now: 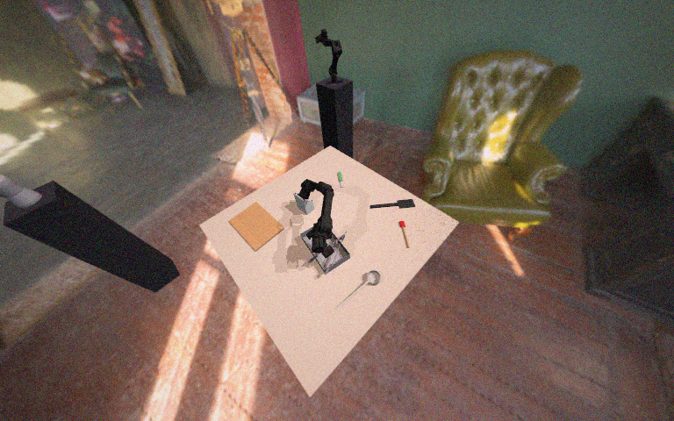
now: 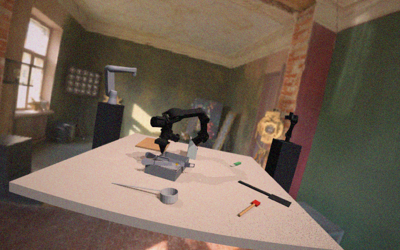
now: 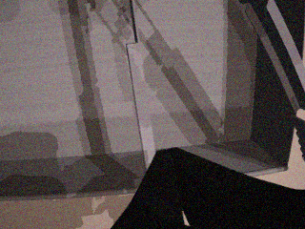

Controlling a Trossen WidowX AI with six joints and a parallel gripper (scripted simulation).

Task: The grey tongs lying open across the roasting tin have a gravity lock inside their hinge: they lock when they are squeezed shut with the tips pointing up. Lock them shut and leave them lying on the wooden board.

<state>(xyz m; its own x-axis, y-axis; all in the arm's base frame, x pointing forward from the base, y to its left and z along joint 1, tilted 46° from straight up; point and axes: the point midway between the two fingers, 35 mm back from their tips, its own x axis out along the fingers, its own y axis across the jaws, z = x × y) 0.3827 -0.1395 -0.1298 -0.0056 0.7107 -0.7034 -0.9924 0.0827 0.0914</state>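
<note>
The flat tong arm lies 3 cm to the left of my gripper tip and 3 cm below it. Round my gripper tip: black spatula: 64 cm to the left, 10 cm below, 9 cm ahead; wooden board: 54 cm behind, 15 cm to the right, 9 cm below; grey roasting tin: 7 cm below, 5 cm to the left, 4 cm behind.
</note>
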